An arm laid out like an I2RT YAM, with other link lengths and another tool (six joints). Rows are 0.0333 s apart.
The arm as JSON. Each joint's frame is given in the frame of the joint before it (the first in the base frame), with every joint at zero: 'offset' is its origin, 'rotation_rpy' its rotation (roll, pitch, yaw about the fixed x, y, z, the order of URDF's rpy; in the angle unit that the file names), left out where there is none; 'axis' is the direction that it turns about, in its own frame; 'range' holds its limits. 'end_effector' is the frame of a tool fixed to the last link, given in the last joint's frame.
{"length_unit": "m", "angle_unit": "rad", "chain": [
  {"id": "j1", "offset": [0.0, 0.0, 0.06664], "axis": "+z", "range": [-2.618, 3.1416]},
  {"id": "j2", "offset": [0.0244, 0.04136, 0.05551], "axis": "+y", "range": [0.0, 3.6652]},
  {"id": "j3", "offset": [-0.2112, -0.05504, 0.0], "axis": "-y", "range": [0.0, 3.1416]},
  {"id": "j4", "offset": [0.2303, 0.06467, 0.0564], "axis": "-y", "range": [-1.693, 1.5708]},
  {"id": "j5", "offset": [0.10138, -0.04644, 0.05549], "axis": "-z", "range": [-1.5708, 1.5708]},
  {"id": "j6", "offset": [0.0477, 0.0, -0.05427], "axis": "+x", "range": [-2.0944, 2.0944]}
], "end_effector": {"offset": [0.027, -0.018, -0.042], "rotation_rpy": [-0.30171, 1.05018, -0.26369]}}
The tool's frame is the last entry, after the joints.
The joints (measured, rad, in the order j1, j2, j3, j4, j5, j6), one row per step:
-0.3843 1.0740 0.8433 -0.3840 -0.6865 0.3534
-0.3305 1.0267 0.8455 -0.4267 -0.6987 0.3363
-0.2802 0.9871 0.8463 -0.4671 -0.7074 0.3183
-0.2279 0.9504 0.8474 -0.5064 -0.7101 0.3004
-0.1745 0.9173 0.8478 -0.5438 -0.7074 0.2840
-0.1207 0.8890 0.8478 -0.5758 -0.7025 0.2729
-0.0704 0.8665 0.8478 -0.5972 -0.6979 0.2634
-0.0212 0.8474 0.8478 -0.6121 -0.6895 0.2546
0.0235 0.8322 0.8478 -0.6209 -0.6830 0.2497
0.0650 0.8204 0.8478 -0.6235 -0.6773 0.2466
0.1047 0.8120 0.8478 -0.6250 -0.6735 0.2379
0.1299 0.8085 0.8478 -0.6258 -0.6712 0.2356
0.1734 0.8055 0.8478 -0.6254 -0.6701 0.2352
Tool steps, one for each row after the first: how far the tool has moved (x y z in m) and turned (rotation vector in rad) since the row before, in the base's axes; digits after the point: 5 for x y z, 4 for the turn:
-0.00524 0.01715 0.00755 -0.0097 -0.0153 0.0713
-0.00591 0.01516 0.00505 -0.0095 -0.0092 0.0653
-0.00642 0.01454 0.00418 -0.0118 -0.0074 0.0623
-0.00682 0.01372 0.00300 -0.0129 -0.0043 0.0583
-0.00670 0.01301 0.00224 -0.0101 -0.0020 0.0547
-0.00554 0.01146 0.00207 -0.0092 -0.0064 0.0507
-0.00485 0.01047 0.00192 -0.0108 -0.0093 0.0462
-0.00418 0.00936 0.00184 -0.0068 -0.0095 0.0415
-0.00338 0.00855 0.00186 -0.0047 -0.0114 0.0382
-0.00306 0.00795 0.00130 -0.0067 -0.0130 0.0403
-0.00202 0.00510 0.00052 -0.0023 -0.0044 0.0243
-0.00353 0.00902 0.00060 -0.0003 -0.0037 0.0428

